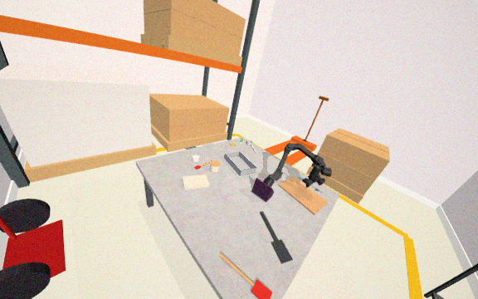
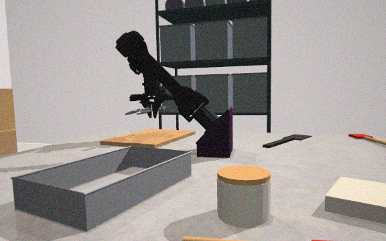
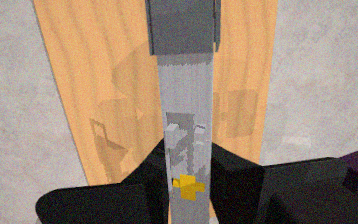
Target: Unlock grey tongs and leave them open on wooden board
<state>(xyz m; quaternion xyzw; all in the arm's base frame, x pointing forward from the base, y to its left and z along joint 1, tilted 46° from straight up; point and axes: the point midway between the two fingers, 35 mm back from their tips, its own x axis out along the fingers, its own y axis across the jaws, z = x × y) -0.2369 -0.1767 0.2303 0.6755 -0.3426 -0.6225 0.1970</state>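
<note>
My gripper tip is now 8 cm above the wooden board and 1 cm short of it. From my gripper tip the other things lie so: yellow lock piece: 4 cm above, 1 cm ahead; black spatula: 55 cm to the left, 8 cm below, 1 cm behind; grey roasting tin: 62 cm ahead, 14 cm to the left, 6 cm below.
</note>
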